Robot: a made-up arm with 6 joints.
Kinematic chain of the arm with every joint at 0, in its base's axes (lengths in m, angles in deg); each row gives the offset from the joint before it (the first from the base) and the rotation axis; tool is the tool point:
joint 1: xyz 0 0 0.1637 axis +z
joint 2: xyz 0 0.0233 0 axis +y
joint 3: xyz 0 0 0.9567 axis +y
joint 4: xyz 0 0 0.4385 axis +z
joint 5: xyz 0 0 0 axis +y
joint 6: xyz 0 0 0.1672 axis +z
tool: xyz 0 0 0
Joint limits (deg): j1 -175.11..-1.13 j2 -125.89..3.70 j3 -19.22..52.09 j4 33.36..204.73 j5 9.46..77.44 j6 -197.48..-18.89
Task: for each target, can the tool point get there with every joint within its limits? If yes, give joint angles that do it. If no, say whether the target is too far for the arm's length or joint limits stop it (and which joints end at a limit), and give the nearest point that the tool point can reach.
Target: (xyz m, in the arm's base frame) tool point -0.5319 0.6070 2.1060
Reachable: no: too far | nearest point -0.3948 0.4505 1.6052 | short by 0.542 m
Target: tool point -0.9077 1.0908 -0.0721
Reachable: yes | joints -44.80 -113.91 43.44 108.26 44.40 -63.88
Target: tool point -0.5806 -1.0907 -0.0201
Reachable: no: joint limits stop it (at a limit: joint 1, joint 3, joint 4, joint 5) | nearest point -1.3194 -0.0190 -0.2699 | short by 1.326 m
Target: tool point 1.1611 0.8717 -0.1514
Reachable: yes | joints -140.88 -114.73 40.63 156.95 30.28 -169.09
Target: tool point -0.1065 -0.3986 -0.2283
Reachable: no: joint limits stop it (at a limit: joint 1, joint 2, joint 3, joint 4, joint 5) | nearest point -0.9258 -0.0267 -0.8714 | short by 1.106 m
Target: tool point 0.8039 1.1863 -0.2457
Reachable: yes | joints -122.71 -109.28 25.13 175.33 61.89 -84.51
